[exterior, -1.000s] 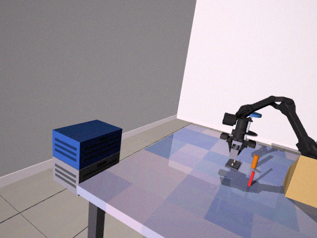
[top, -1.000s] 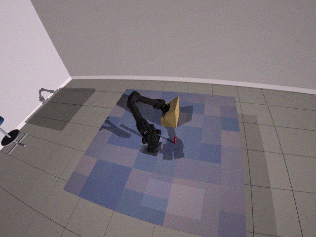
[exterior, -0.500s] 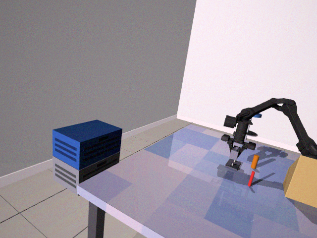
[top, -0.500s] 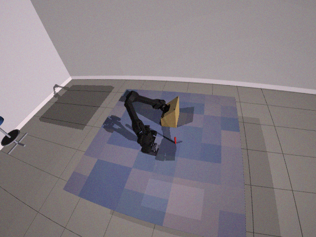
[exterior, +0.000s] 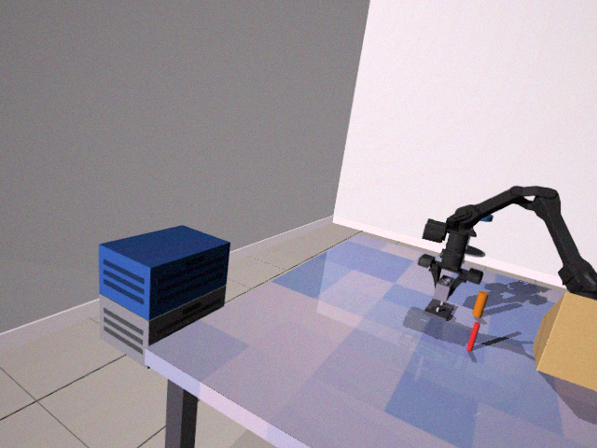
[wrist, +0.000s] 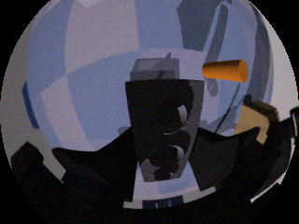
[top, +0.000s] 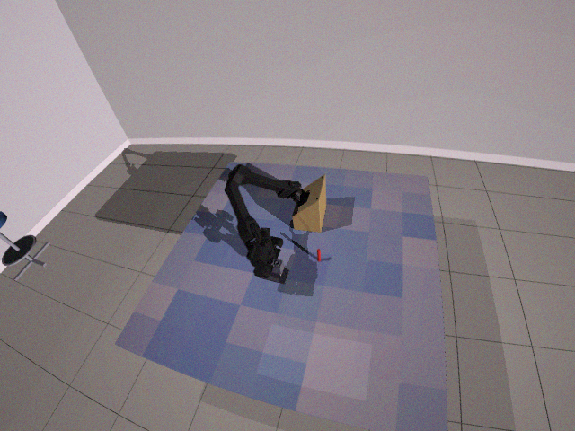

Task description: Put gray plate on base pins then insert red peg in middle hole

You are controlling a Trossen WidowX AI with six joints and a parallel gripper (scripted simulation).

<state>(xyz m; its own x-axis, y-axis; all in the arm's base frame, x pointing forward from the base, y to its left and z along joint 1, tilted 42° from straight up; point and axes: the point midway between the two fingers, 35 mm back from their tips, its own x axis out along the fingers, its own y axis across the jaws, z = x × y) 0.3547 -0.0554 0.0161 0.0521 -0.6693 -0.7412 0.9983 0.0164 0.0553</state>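
My gripper tip is now 50 mm above the base. The rest, counted from my gripper tip: gray plate (30 mm above); then red peg (120 mm behind, 180 mm to the left, 20 mm below); then orange peg (110 mm behind, 70 mm to the right, 20 mm below).
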